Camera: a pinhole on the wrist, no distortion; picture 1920 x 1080 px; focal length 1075.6 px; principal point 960.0 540.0 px. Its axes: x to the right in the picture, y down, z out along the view. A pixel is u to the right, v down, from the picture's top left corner.
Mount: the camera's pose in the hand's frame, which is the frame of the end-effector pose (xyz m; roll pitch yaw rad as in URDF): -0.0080 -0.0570 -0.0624 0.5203 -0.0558 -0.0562
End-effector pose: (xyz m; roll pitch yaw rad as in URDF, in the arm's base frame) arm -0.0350 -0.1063 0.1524 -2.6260 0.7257 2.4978
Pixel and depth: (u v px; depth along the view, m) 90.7 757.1 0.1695
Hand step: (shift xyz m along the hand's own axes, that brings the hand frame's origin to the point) -0.1568 -0.1033 0.0938
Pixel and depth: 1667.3 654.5 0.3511
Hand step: 0.1962 -0.2108 0.2732
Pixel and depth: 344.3 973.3 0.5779
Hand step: -0.3769 -0.1217 0.5354
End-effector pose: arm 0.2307 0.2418 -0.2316 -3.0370 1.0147 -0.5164
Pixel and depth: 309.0 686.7 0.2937
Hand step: -0.2068 -0.1572 0.2020
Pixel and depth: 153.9 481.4 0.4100
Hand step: -0.3460 -0.2615 0.2646
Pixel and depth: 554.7 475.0 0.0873
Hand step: -0.0476 -0.1028 0.0088
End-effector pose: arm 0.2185 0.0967 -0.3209 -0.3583 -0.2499 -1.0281
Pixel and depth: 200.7 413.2 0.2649
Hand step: -0.2153 -0.2044 0.1412
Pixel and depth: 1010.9 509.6 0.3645
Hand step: -0.0188 -0.2468 0.2492
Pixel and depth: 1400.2 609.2 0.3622
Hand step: 0.1126 -0.2239 0.2712
